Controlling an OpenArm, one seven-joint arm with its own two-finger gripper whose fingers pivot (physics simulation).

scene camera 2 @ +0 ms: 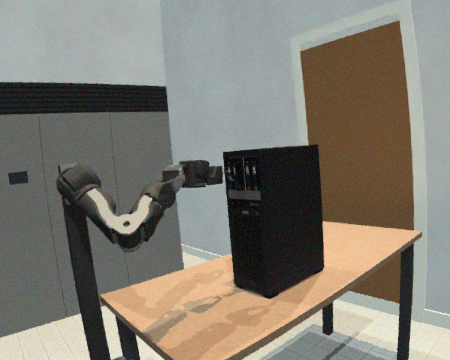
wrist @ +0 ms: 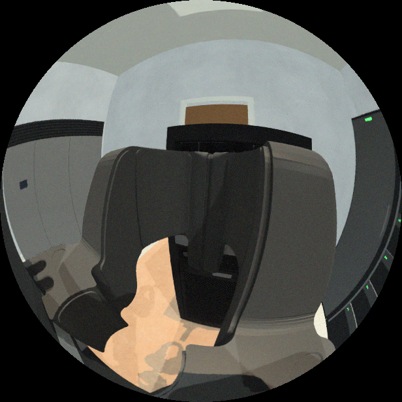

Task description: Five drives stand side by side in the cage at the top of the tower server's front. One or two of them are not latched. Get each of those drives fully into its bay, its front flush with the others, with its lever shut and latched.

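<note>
The black tower server (scene camera 2: 290, 220) (wrist: 207, 295) stands upright on the table. In the scene view its drive cage (scene camera 2: 243, 174) is at the top of the front, with dark drives side by side; levers and latches are too small and dark to tell. In the wrist view the fingers hide nearly all of the cage. My gripper (scene camera 2: 220, 175) (wrist: 212, 213) is shut and empty, its two fingers together. It is level with the cage, close in front of the server's front; the scene view shows a narrow gap between the fingertips and the front.
The wooden table (scene camera 2: 370, 242) (wrist: 150, 320) carries the server and reaches below the arm. A brown door (scene camera 2: 357, 150) (wrist: 216, 115) is in the wall behind. Grey cabinets (scene camera 2: 75, 200) (wrist: 52, 185) stand to the left. A dark rack (wrist: 365, 175) with green lights is at the right in the wrist view.
</note>
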